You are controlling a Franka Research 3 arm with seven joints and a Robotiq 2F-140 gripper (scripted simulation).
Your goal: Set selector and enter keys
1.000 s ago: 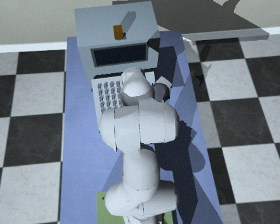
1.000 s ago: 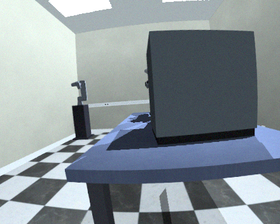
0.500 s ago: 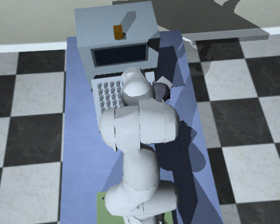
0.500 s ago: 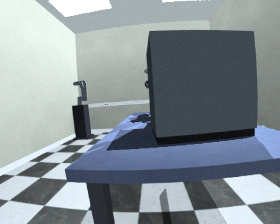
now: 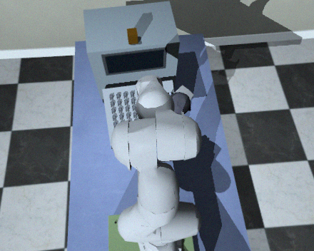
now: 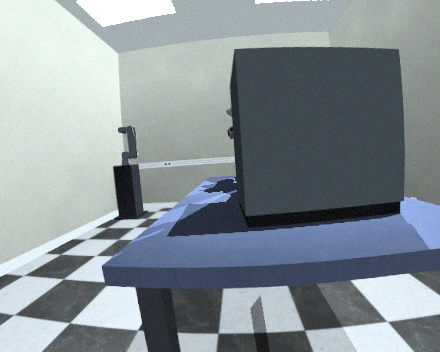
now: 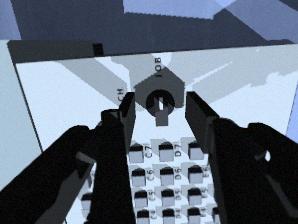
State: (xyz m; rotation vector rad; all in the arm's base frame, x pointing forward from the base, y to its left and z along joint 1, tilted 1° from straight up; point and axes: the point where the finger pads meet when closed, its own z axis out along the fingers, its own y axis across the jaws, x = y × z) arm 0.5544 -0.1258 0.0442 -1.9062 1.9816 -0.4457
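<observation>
The black selector knob lies 20 mm below my hand and 10 mm ahead of it. The rest, counted from my hand: sloped keypad 110 mm to the left, 70 mm below, 30 mm ahead.
</observation>
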